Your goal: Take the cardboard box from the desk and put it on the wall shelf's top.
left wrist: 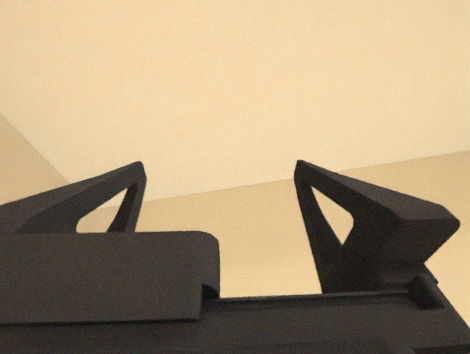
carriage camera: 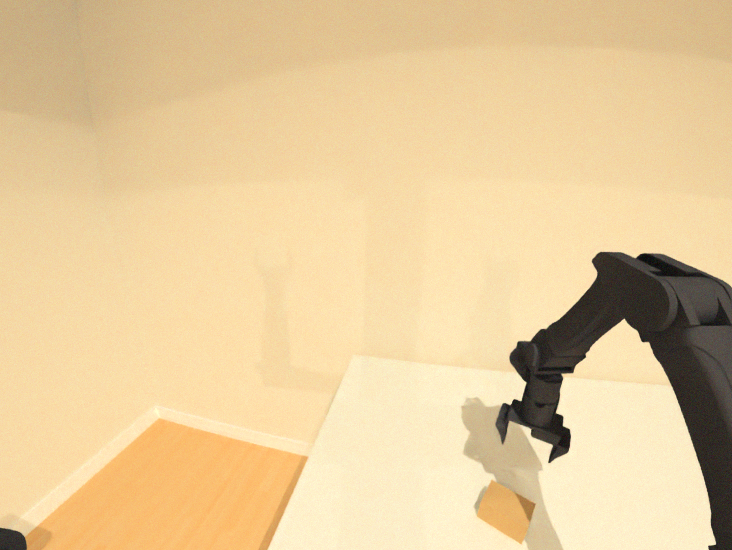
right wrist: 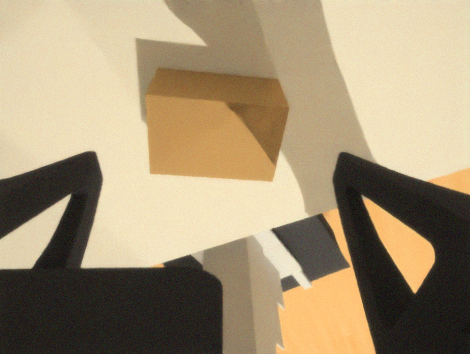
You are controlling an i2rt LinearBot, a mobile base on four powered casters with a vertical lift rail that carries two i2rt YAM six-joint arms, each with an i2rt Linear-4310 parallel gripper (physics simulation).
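Places are measured from the left arm's base along level axes (x right, y ahead, z up), in metres.
Pixels of known places: left gripper, fingertip midpoint: [left wrist: 220, 169]; right gripper, fingertip midpoint: [carriage camera: 525, 451] [right wrist: 219, 165].
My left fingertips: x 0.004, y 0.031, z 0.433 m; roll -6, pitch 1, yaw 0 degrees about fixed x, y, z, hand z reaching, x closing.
Observation:
Behind a point stands the place of what it marks.
The cardboard box [carriage camera: 502, 511] {z -0.236, x 0.634, y 0.332 m} [right wrist: 200, 137] {z -0.236, x 0.648, y 0.361 m} is a small brown block lying on the white desk [carriage camera: 378, 449] {z -0.291, x 0.374, y 0.541 m} [right wrist: 60, 100] {z -0.291, x 0.549, y 0.431 m}. In the right wrist view it lies ahead of and between the fingertips, apart from them. My right gripper [carriage camera: 528, 452] {z -0.129, x 0.687, y 0.394 m} [right wrist: 219, 165] {z -0.129, x 0.687, y 0.394 m} is open and empty. It hangs above the desk, behind the box in the carriage view. My left gripper [left wrist: 220, 169] {z 0.433, x 0.004, y 0.031 m} is open and empty, with wall and ceiling behind its fingers. The wall shelf does not show in these views.
The desk's left edge borders the wooden floor [carriage camera: 189, 484] {z -1.011, x -0.543, y 0.880 m} [right wrist: 320, 320] {z -1.012, x 0.234, y -1.322 m}. The plain wall [carriage camera: 236, 266] {z 0.044, x -0.268, y 1.170 m} stands behind the desk. Below the desk's edge in the right wrist view are parts of my dark base [right wrist: 312, 250] {z -0.712, x 0.528, y -0.382 m} and a pale column [right wrist: 235, 290] {z -0.491, x 0.377, y -0.142 m}.

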